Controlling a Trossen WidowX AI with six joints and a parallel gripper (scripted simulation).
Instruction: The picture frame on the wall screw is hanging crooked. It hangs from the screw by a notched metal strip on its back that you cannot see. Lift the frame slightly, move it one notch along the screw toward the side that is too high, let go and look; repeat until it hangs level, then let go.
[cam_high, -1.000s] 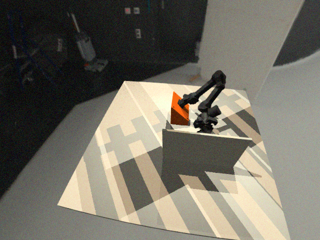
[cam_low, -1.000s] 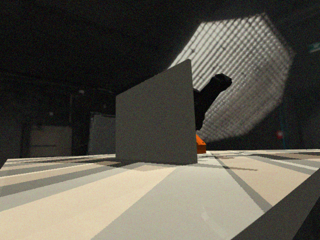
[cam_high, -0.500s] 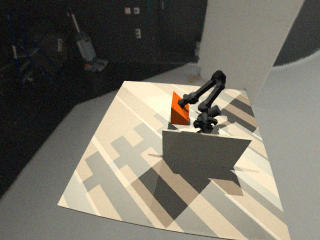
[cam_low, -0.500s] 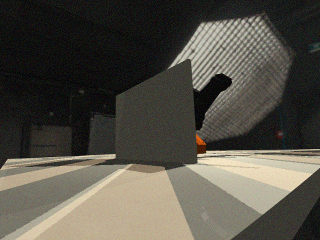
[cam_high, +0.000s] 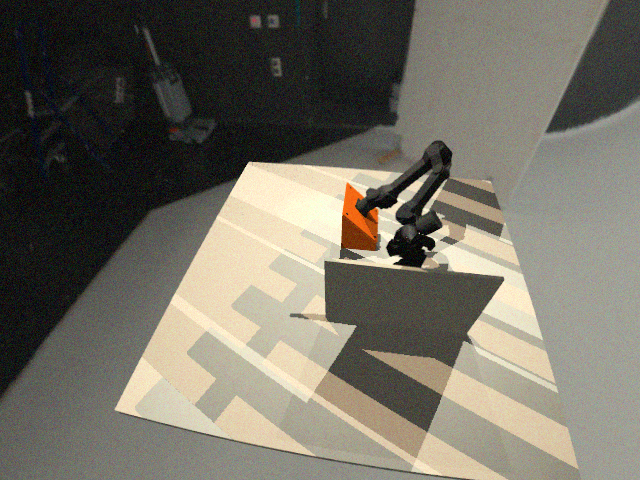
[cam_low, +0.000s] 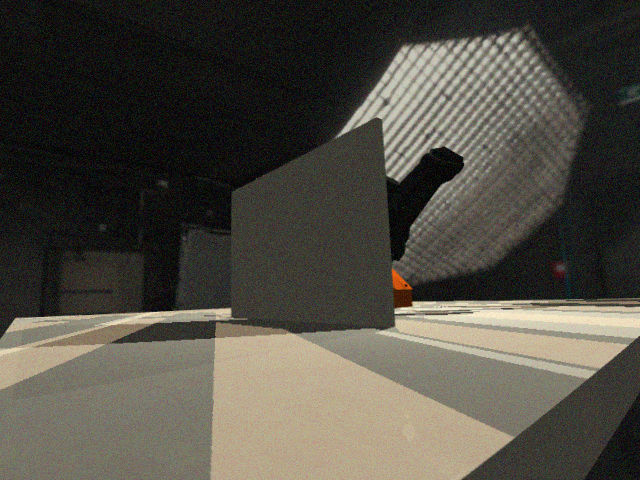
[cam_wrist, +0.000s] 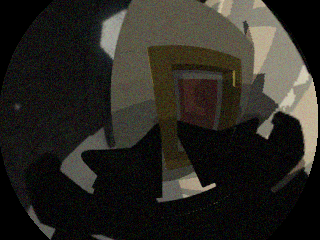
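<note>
The picture frame is 50 mm below my gripper tip, 20 mm to the right of it and 10 mm ahead of it. The rest, counted from my gripper tip: wall panel (70 mm below, 20 mm ahead, 10 mm to the right).
</note>
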